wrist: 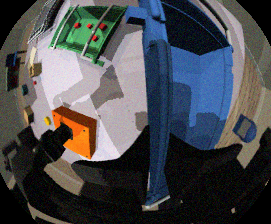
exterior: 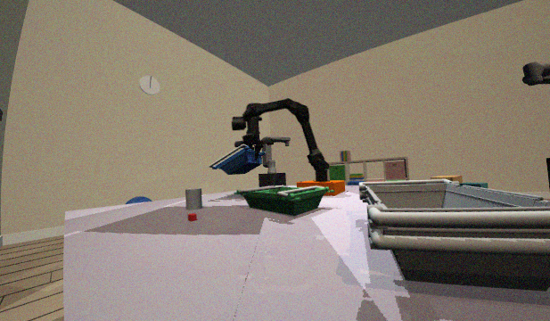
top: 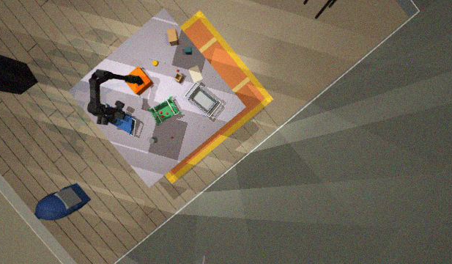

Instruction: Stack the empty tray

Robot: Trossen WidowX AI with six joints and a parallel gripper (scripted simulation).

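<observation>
The blue tray lies 6 cm to the right of my gripper tip and 3 cm ahead of it. Round my gripper tip: cardboard box: 74 cm to the left, 43 cm behind, 15 cm below; then teal block: 79 cm to the left, 24 cm behind, 16 cm below.
</observation>
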